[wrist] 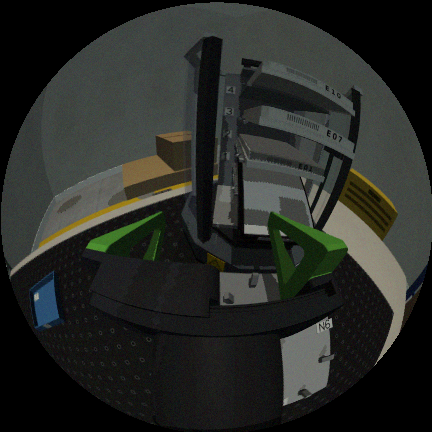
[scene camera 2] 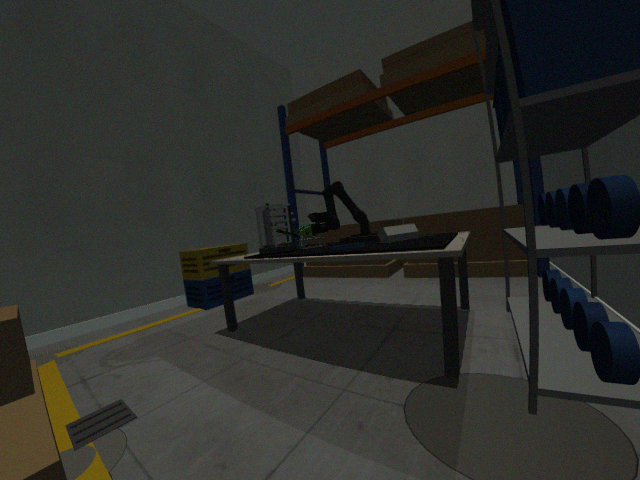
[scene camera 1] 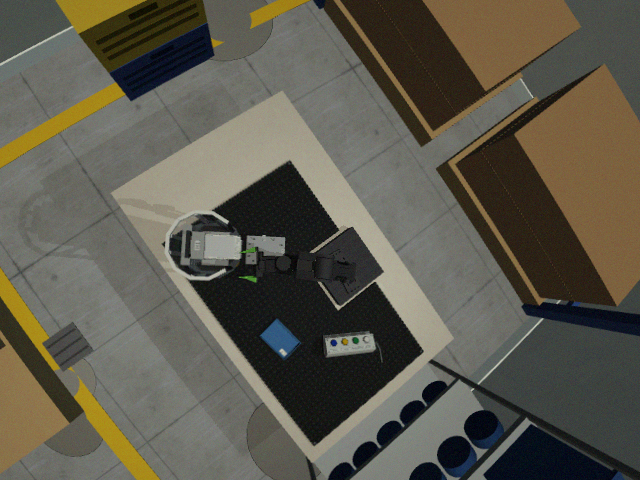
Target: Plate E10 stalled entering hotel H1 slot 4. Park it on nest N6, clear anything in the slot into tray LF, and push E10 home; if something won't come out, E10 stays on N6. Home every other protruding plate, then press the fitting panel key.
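Seen in the pictures: gripper, fingertip midpoint: (wrist: pixel 216 217) (scene camera 2: pixel 296 233) (scene camera 1: pixel 238 264); arm's base, origin of the base link: (scene camera 2: pixel 365 235).
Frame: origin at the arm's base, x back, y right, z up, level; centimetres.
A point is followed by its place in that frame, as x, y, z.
Note:
The hotel (scene camera 1: pixel 197 258) {-49.2, 33.1, 23.5} (scene camera 2: pixel 267 222) {-55.9, 31.2, 15.2} (wrist: pixel 207 150) {-42.3, 25.4, 11.9} stands upright with slot numbers 1 to 4. In the wrist view plate E10 (wrist: pixel 310 82) {-36.2, 29.9, 19.5} is uppermost, plate E07 (wrist: pixel 300 125) {-36.1, 28.9, 15.6} is below it, and a plate (wrist: pixel 280 152) {-40.0, 32.3, 12.3} with a faint label is lower and set further back. E10 and E07 stick out towards me. My gripper (scene camera 1: pixel 248 265) {-39.2, 25.0, 6.8} (scene camera 2: pixel 306 230) {-39.2, 25.0, 6.8} (wrist: pixel 216 217) {-39.2, 25.0, 6.8} is open and empty before the hotel, with its fingertips below these plates. Nest N6 (wrist: pixel 307 365) {-22.4, 26.0, 2.2} is partly hidden by my gripper body. The blue tray (scene camera 1: pixel 279 338) {-39.7, -11.9, -3.5} (wrist: pixel 46 300) {-40.5, -10.9, -3.5} lies flat; its label is unreadable. What is behind E10 is hidden.
The panel (scene camera 1: pixel 348 351) {-16.5, -30.4, 4.4} has blue, yellow, green and white keys. A pale pegged surface (wrist: pixel 242 292) {-33.5, 25.1, 2.2} shows at the hotel's foot; I cannot tell whether it belongs to N6. The hotel's dark front posts flank the plates. Yellow and blue crates (scene camera 1: pixel 160 62) (scene camera 2: pixel 214 263) stand off the table.

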